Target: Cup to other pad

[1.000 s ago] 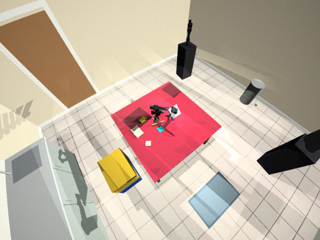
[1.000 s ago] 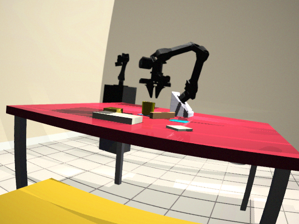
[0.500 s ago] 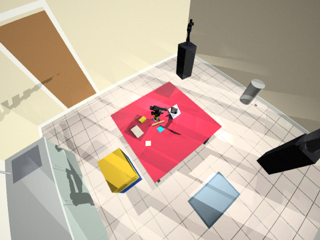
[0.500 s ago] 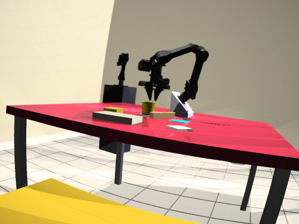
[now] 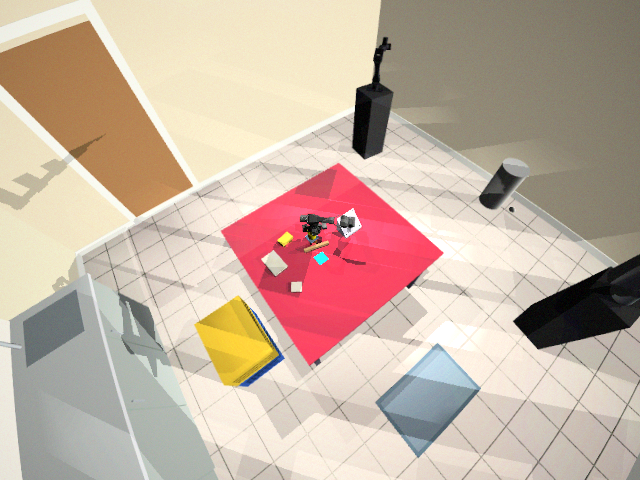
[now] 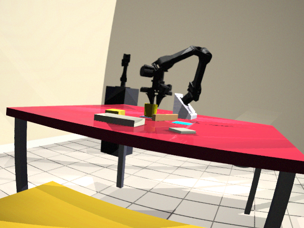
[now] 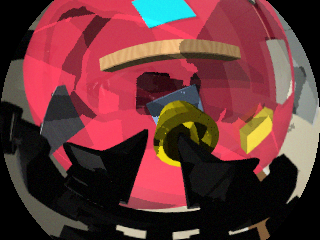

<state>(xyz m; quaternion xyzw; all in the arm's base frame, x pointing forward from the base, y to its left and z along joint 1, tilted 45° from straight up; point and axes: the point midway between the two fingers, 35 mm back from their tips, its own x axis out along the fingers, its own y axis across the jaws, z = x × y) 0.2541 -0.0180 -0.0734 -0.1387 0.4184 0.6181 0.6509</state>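
Right now my gripper tip is 2 cm short of the yellow cup, 1 cm to the left of it and 2 cm above it. Round my gripper tip: dark blue flat patch: 3 cm ahead, 1 cm to the right, 6 cm below; then cyan pad: 6 cm ahead, 20 cm to the left, 6 cm below; then tan wooden bar: 4 cm ahead, 9 cm to the left, 5 cm below.
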